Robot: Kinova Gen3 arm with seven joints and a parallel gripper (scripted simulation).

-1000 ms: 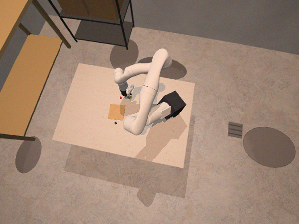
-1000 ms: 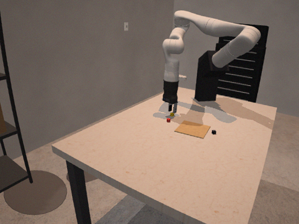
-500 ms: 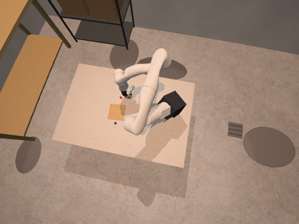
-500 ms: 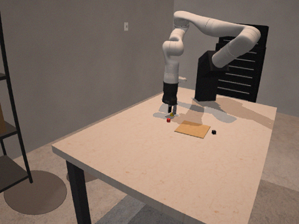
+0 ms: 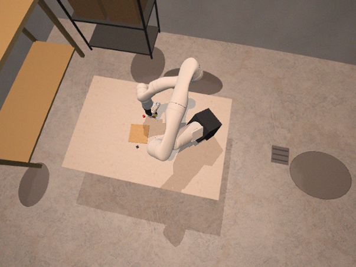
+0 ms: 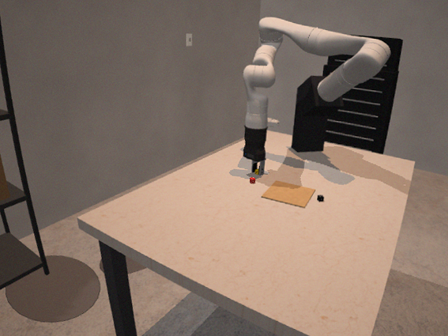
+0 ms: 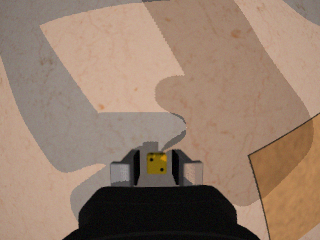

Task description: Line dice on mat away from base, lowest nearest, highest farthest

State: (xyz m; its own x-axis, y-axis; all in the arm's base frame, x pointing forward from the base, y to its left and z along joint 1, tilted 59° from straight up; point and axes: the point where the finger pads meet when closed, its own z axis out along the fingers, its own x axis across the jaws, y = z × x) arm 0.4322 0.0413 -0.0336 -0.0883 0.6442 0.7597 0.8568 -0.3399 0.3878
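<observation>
The yellow die is 10 mm below my hand. Also, from my hand: tan mat: 20 mm ahead, 180 mm to the left, 20 mm below; black die: 30 mm behind, 270 mm to the left, 10 mm below; red die: 70 mm ahead, 50 mm to the left, 10 mm below.
</observation>
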